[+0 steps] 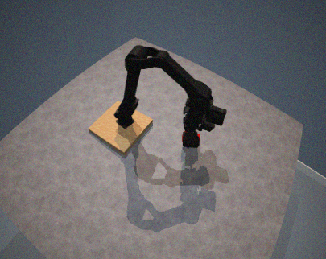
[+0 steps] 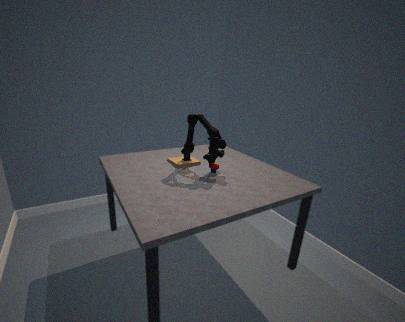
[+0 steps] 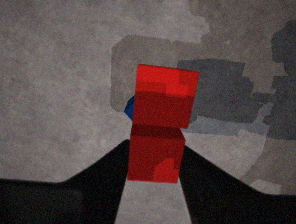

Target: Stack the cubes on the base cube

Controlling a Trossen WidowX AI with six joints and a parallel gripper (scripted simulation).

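Right now my gripper tip is 3 cm short of the red cube and 2 cm to the right of it. The rest, counted from my gripper tip: blue cube (4 cm below, 1 cm to the left, 1 cm ahead).
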